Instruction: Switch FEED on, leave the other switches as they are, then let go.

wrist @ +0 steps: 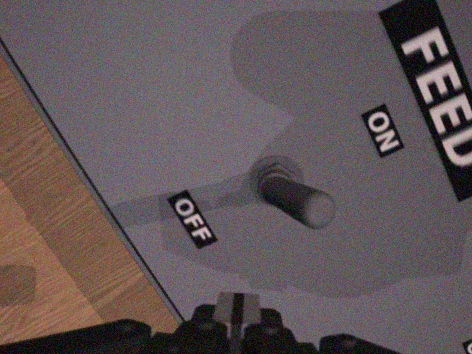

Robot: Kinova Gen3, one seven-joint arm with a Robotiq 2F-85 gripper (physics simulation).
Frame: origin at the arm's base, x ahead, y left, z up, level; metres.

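Where they show: gripper, fingertip midpoint: (237, 321).
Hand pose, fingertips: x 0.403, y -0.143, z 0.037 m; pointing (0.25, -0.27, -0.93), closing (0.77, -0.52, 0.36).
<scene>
Each offset is from my fingertips to the top centre of the thing. "spot": to the spot under its first point. Level surfaces: height alone.
The FEED switch @[spot: dz +0.014, dx +0.035, dy +0.030 m] (296, 200) is a dark round lever with a pale rounded tip. Its tip leans away from the OFF label @[spot: dz -0.047, dx +0.010, dy +0.025 m] (192, 220), to the side of the ON label @[spot: dz -0.005, dx +0.085, dy +0.025 m] (382, 131), and points down and right in the wrist view. The black FEED plate @[spot: dz +0.007, dx +0.106, dy +0.026 m] (440, 100) is at the upper right. My gripper (237, 321) is shut and empty at the bottom of the view. Its fingertips are below and left of the lever, with a visible gap between them. The other switches' levers do not show in this view.
The grey panel (125, 115) has a dark edge running diagonally down the left. Beyond it lies a wooden surface @[dz -0.124 m] (45, 200). Part of another black label @[spot: dz -0.006, dx +0.083, dy -0.089 m] (468, 347) shows at the bottom right corner. Shadows fall across the panel around the lever.
</scene>
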